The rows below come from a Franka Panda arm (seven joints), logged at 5 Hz.
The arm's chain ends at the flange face. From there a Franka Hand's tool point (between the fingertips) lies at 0.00 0.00 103.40 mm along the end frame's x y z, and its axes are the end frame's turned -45 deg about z.
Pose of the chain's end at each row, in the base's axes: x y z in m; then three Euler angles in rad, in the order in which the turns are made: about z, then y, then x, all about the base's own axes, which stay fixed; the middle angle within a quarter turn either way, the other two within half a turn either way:
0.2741 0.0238 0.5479 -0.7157 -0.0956 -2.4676
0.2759 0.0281 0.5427 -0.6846 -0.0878 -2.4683
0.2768 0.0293 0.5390 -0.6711 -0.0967 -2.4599
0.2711 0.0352 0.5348 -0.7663 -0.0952 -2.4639
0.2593 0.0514 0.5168 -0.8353 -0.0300 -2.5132
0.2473 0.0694 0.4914 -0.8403 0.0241 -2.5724
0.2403 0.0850 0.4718 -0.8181 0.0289 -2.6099
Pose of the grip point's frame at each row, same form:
0.2642 0.0880 0.4675 -1.5011 -0.0956 -2.4676
0.2668 0.0923 0.4622 -1.4700 -0.0878 -2.4683
0.2668 0.0941 0.4591 -1.4565 -0.0967 -2.4599
0.2613 0.0997 0.4546 -1.5517 -0.0952 -2.4639
0.2562 0.1122 0.4332 -1.6207 -0.0300 -2.5132
0.2498 0.1251 0.4043 -1.6257 0.0241 -2.5724
0.2433 0.1374 0.3827 -1.6035 0.0289 -2.6099

